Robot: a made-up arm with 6 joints.
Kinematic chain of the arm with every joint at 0, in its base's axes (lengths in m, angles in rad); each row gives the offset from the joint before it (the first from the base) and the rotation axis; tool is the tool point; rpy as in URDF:
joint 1: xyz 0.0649 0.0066 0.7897 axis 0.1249 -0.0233 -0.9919
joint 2: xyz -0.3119 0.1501 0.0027 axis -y
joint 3: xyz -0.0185 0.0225 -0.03 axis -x
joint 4: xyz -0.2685 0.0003 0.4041 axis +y
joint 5: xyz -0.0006 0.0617 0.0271 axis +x
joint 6: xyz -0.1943 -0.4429 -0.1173 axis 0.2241 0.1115 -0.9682
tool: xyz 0.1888 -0.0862 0.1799 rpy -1.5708 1.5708 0
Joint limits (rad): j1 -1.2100..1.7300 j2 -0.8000..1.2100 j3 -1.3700..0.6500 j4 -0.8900..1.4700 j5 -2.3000..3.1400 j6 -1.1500..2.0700
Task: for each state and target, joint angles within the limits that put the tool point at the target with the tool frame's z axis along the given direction. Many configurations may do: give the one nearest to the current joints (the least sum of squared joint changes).
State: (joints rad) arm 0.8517 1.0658 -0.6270 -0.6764 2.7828 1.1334
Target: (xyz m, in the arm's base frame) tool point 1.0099 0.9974 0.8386 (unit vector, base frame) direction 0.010 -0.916 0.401
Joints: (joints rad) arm 1.5736 0.8064 0.0848 0.1772 3.0329 1.6925
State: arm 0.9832 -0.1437 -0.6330 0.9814 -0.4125 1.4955
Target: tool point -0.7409 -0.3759 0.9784 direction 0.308 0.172 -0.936
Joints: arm 0.6354 -0.1303 -0.7185 1.4554 -0.3179 2.0700
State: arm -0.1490 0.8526 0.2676 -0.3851 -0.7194 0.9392
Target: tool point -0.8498 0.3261 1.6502 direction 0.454 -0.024 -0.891
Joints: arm -0.4243 -0.0064 0.4802 -0.1530 -1.3546 0.3049
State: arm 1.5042 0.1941 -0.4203 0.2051 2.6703 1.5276
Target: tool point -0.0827 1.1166 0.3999 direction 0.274 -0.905 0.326
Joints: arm 0.8638 0.7075 -0.0277 0.6458 2.0874 1.0875
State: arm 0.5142 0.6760 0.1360 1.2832 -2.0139 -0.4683
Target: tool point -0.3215 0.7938 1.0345 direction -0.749 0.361 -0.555
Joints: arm 0.5481 1.1610 0.2848 1.1878 -1.6407 -0.9176
